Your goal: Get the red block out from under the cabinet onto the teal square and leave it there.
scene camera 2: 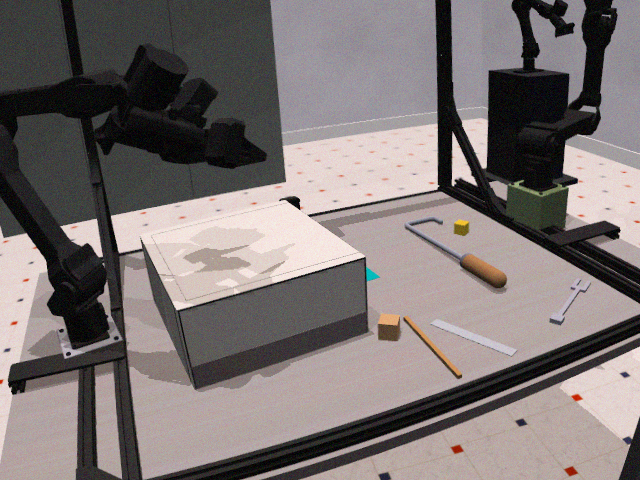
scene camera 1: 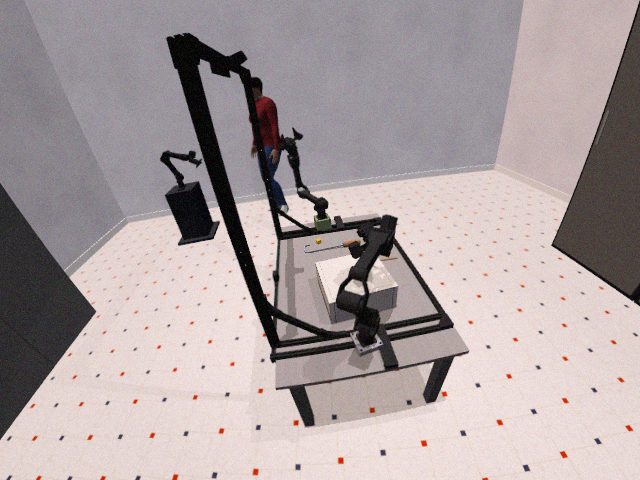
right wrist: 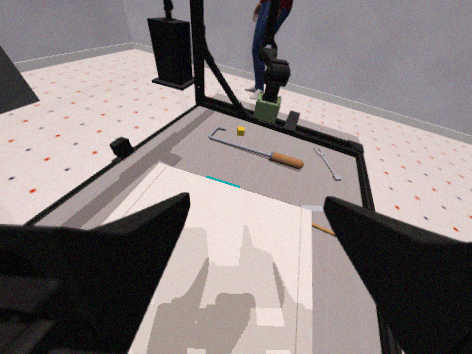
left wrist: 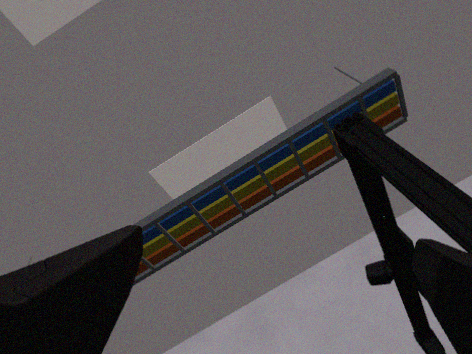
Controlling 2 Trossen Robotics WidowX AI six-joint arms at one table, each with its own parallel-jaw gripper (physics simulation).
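Pixels of known places: left gripper, fingertip midpoint: [scene camera 1: 287, 130] [left wrist: 277, 245]; right gripper, fingertip midpoint: [scene camera 2: 247, 156] [scene camera 1: 360, 241] [right wrist: 256, 200]; left arm's base, link origin: [scene camera 2: 538, 185] [scene camera 1: 322, 217] [right wrist: 269, 98]; right arm's base, link origin: [scene camera 2: 88, 335] [scene camera 1: 366, 338].
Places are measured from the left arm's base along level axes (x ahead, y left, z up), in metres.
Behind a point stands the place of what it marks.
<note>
The white cabinet [scene camera 1: 332, 276] @[x 0.668, y -0.131, z 0.037 m] [scene camera 2: 270, 310] @[x 0.707, y 0.117, z -0.005 m] [right wrist: 234, 218] @[x 0.606, y -0.004, z 0.037 m] stands in the middle of the table. The red block shows in no view. My right gripper [scene camera 1: 360, 244] @[x 0.672, y 0.010, z 0.191 m] [scene camera 2: 249, 152] @[x 0.672, y 0.010, z 0.191 m] [right wrist: 256, 200] @[x 0.672, y 0.010, z 0.191 m] is open and empty. It hangs above the cabinet's top and points toward the far end of the table. My left gripper [scene camera 1: 296, 134] @[x -0.239, y -0.112, z 0.573 m] is open and raised high at the far end.
A hook tool with a wooden handle [scene camera 2: 456, 254] @[x 0.271, y 0.025, z -0.080 m] [right wrist: 256, 151] @[x 0.269, y 0.003, z -0.081 m], a yellow cube [scene camera 2: 461, 227] @[x 0.172, y -0.068, z -0.079 m] [right wrist: 240, 130] @[x 0.173, y -0.078, z -0.075 m], a tan cube [scene camera 2: 389, 327] @[x 0.535, y 0.165, z -0.073 m], a wooden stick [scene camera 2: 432, 346] @[x 0.498, y 0.224, z -0.091 m], a grey strip [scene camera 2: 472, 337] @[x 0.427, y 0.238, z -0.097 m] and a fork-like tool [right wrist: 327, 164] @[x 0.222, y 0.267, z -0.094 m] lie on the table. A person in red [scene camera 1: 267, 138] stands behind the black frame.
</note>
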